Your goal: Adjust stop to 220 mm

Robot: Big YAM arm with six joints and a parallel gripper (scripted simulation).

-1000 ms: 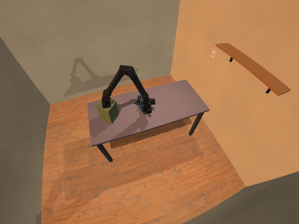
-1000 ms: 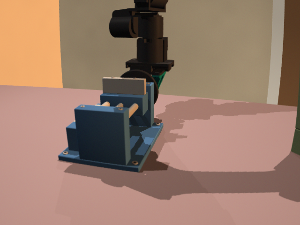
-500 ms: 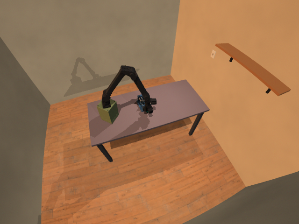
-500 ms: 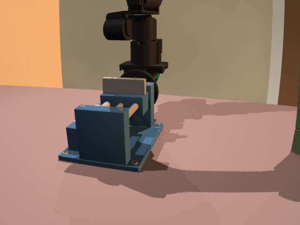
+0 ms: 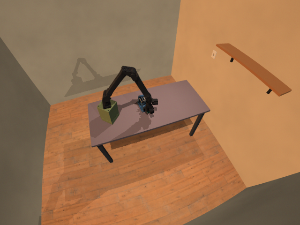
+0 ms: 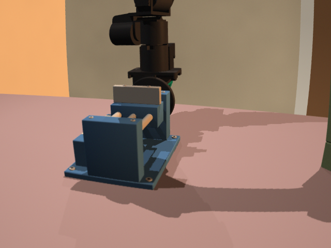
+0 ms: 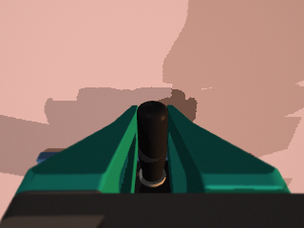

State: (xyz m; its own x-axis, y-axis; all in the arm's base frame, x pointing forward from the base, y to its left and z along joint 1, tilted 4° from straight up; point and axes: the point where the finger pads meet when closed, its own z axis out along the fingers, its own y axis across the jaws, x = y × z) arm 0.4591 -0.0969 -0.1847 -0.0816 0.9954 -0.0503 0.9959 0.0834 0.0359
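Right now the grey stop plate is 13 cm to the left of my hand and 5 cm above it. Also, from my hand: black crank handle: 1 cm to the left.
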